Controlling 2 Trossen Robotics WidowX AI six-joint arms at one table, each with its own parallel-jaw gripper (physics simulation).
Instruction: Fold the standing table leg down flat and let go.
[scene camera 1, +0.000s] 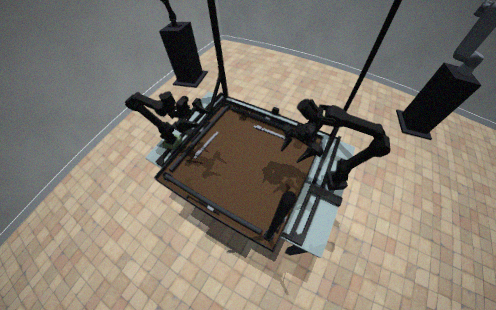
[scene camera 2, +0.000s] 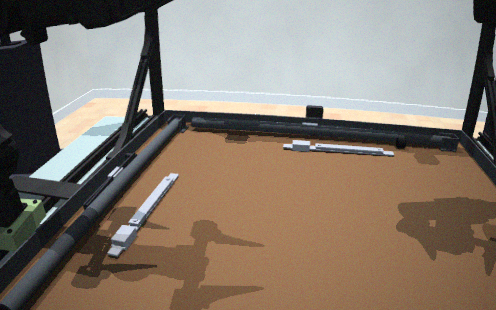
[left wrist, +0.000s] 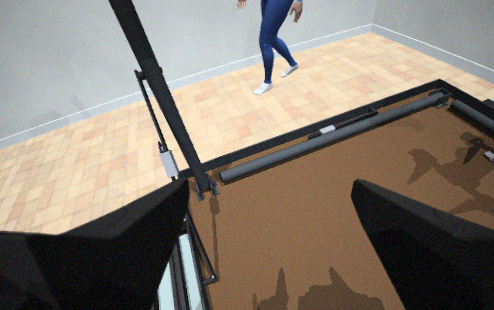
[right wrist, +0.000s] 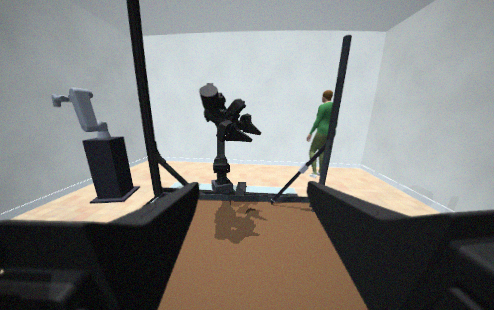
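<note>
The standing table leg (scene camera 1: 281, 214) (left wrist: 170, 102) (right wrist: 338, 110) is a dark tube, upright at the near right corner of the upturned table (scene camera 1: 225, 165) (left wrist: 300, 210) in scene camera 1. Its folding brace (left wrist: 167, 162) (right wrist: 302, 167) has a silver collar. My left gripper (scene camera 1: 292, 155) (left wrist: 271, 187) (right wrist: 256, 137) is open and empty above the brown panel, apart from the leg. In the left wrist view the leg's foot end shows beyond the left fingertip. My right gripper (scene camera 1: 202, 116) (right wrist: 254, 187) is open and empty, at the table's far left side in scene camera 1.
Folded legs (scene camera 1: 215, 202) (scene camera 2: 300, 130) (left wrist: 330, 138) lie along the table edges. Two silver bars (scene camera 1: 206, 145) (scene camera 2: 350, 148) lie on the panel. Tall black posts (scene camera 1: 218, 55) (scene camera 1: 372, 55) rise at the back. A person (left wrist: 272, 45) (right wrist: 322, 120) stands beyond the table.
</note>
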